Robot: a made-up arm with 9 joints. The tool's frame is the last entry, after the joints. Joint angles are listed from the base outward. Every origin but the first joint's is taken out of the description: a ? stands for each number. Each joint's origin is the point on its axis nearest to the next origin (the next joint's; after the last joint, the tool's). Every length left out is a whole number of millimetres.
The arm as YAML. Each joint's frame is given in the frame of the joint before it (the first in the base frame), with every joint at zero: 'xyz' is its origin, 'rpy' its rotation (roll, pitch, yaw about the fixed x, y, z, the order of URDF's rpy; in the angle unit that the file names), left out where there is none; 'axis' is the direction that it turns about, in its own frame. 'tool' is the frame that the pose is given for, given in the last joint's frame.
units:
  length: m
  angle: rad
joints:
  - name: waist
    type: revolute
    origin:
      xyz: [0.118, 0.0, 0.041]
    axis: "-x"
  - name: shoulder
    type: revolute
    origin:
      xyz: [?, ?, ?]
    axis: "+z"
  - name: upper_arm
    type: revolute
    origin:
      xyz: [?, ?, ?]
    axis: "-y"
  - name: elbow
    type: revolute
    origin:
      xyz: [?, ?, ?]
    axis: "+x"
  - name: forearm
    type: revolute
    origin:
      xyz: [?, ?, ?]
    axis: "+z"
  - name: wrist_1
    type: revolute
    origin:
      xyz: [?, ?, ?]
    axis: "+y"
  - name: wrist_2
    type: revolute
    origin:
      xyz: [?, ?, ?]
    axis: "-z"
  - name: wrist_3
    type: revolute
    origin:
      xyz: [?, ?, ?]
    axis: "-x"
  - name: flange
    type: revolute
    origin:
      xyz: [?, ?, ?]
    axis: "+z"
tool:
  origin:
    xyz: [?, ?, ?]
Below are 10 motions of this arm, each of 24 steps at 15 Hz.
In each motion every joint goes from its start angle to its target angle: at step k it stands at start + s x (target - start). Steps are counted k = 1, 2, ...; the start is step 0. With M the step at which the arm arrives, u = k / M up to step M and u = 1 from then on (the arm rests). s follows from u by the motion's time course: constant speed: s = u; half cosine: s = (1 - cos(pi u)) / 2; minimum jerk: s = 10 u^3 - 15 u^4 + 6 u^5.
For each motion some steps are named. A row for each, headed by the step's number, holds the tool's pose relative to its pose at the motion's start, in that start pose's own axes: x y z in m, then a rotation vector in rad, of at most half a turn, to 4 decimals.
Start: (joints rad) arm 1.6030 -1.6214 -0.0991 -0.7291 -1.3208 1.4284 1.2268 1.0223 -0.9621
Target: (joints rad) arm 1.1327 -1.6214 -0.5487 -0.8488 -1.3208 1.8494 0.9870 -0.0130 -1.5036
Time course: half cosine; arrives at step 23
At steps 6, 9, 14, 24:
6: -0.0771 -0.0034 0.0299 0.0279 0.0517 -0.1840
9: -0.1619 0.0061 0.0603 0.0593 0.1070 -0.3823
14: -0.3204 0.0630 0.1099 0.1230 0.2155 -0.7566
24: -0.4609 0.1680 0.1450 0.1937 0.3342 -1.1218

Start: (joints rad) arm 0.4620 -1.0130 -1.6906 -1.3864 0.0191 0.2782 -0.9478 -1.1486 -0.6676
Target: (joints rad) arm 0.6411 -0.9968 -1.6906 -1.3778 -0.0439 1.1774 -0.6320 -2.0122 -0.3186
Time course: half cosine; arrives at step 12
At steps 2, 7, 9, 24:
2: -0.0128 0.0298 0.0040 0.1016 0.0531 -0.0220
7: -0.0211 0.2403 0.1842 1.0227 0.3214 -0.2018
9: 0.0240 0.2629 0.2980 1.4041 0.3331 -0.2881
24: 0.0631 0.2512 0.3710 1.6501 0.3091 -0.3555

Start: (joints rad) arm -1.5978 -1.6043 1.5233 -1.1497 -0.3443 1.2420 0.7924 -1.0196 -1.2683
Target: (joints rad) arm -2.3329 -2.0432 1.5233 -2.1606 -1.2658 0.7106 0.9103 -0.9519 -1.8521
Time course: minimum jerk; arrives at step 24
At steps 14, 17, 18, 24:
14: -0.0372 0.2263 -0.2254 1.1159 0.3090 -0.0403
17: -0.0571 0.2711 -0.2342 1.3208 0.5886 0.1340
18: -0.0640 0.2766 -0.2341 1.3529 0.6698 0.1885
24: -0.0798 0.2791 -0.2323 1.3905 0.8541 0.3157

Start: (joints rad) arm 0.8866 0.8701 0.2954 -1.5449 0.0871 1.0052 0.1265 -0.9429 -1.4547
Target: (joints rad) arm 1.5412 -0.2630 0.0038 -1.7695 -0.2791 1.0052 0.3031 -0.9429 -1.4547
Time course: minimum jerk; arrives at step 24
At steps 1, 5, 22, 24:
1: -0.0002 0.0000 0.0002 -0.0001 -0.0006 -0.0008
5: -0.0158 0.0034 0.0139 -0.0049 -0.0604 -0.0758
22: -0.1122 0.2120 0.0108 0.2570 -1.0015 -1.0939
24: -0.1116 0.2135 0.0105 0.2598 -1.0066 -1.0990

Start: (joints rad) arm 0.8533 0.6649 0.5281 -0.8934 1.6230 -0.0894 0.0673 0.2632 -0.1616
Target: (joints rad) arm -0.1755 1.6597 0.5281 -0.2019 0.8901 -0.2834 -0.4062 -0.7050 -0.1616
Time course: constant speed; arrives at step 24
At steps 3, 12, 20, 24:
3: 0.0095 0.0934 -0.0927 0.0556 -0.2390 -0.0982
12: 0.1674 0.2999 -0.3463 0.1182 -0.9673 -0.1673
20: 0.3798 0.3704 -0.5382 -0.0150 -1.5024 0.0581
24: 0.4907 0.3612 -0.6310 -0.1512 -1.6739 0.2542

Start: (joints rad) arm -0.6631 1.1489 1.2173 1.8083 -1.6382 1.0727 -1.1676 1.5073 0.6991
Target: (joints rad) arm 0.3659 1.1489 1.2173 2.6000 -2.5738 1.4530 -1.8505 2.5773 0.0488
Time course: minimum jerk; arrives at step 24
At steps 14, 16, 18, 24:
14: 0.3152 0.0668 -0.1002 0.3805 0.3165 -1.3139
16: 0.3835 0.0852 -0.1030 0.4671 0.5023 -1.5819
18: 0.4390 0.0979 -0.0970 0.5395 0.6823 -1.7691
24: 0.4957 0.1066 -0.0830 0.6155 0.8883 -1.9239

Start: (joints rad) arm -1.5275 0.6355 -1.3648 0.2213 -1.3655 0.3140 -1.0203 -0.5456 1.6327
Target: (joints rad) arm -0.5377 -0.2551 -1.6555 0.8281 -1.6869 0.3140 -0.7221 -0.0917 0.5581
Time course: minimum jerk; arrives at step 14
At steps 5, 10, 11, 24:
5: 0.0395 -0.0920 0.0558 -0.0695 -0.2172 -0.7202
10: -0.1464 -0.1277 0.1549 0.2466 -1.0601 -2.2244
11: -0.1721 -0.1046 0.1476 0.3642 -1.1966 -2.3436
24: -0.1920 -0.0804 0.1359 0.4932 -1.3257 -2.4306

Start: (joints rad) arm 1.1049 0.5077 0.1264 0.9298 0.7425 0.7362 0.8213 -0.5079 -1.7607
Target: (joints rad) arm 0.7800 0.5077 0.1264 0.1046 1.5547 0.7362 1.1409 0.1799 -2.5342
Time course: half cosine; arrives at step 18
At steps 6, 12, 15, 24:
6: 0.1410 0.0067 -0.0145 0.2178 -0.3389 -0.1287
12: 0.3400 0.0085 0.0694 0.8398 -0.8569 -0.3728
15: 0.3760 -0.0039 0.1171 1.1153 -0.9834 -0.4342
24: 0.3842 -0.0104 0.1346 1.2208 -1.0203 -0.4502

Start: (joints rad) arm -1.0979 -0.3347 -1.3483 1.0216 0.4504 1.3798 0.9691 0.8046 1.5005
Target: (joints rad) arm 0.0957 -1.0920 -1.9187 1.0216 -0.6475 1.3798 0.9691 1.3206 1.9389
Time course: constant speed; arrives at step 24
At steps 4, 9, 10, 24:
4: 0.0243 0.0401 0.0424 0.1256 -0.2352 0.1614
9: 0.0308 0.0503 0.0284 0.1657 -0.5196 0.4017
10: 0.0325 0.0475 0.0162 0.1581 -0.5721 0.4531
24: 0.1970 -0.1895 -0.3122 -0.3777 -0.9564 1.1664

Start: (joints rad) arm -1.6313 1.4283 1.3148 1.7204 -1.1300 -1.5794 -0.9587 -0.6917 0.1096
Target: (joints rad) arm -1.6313 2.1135 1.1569 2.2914 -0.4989 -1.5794 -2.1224 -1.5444 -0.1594
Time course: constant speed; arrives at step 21
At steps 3, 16, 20, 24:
3: -0.0138 -0.0150 0.0448 0.3031 0.0644 0.0160
16: -0.1297 -0.2488 0.1842 1.4613 0.2174 0.1388
20: -0.1950 -0.3399 0.1803 1.7336 0.2397 0.2139
24: -0.2134 -0.3610 0.1760 1.7937 0.2449 0.2352

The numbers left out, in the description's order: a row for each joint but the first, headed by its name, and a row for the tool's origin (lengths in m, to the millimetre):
shoulder: 0.0 -0.179 -0.006
upper_arm: -0.126 -0.035 0.0
elbow: -0.076 0.0 0.11
forearm: 0.0 -0.051 0.257
wrist_1: -0.009 0.247 0.0
wrist_2: 0.082 0.0 0.12
wrist_3: -0.296 -0.093 0.0
flange: 0.0 -0.007 -0.291
tool: 0.08 0.088 0.0

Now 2 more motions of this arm.
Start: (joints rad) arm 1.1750 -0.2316 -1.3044 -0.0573 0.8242 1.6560 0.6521 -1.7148 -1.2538
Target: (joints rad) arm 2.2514 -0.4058 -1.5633 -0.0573 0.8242 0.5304 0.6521 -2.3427 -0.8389
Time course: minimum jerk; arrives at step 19
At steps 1, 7, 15, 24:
1: -0.0011 0.0000 -0.0002 0.0008 0.0027 0.0008
7: -0.2048 0.0131 0.0162 0.2107 0.5123 0.1593
15: -0.4576 -0.0488 0.2914 1.2414 1.5215 0.6956
24: -0.4589 -0.0711 0.3101 1.3755 1.5855 0.7632

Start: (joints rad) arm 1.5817 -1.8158 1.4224 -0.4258 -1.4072 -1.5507 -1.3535 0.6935 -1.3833
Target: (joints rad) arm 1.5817 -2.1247 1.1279 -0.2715 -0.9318 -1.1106 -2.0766 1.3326 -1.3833
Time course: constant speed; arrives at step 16
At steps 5, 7, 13, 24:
5: 0.0960 0.1631 -0.0024 0.3258 -0.1306 0.1347
7: 0.1265 0.2366 0.0123 0.4677 -0.1867 0.1734
13: 0.1849 0.4586 0.1170 0.9243 -0.3460 0.2245
24: 0.1958 0.5565 0.1999 1.1644 -0.4088 0.2078

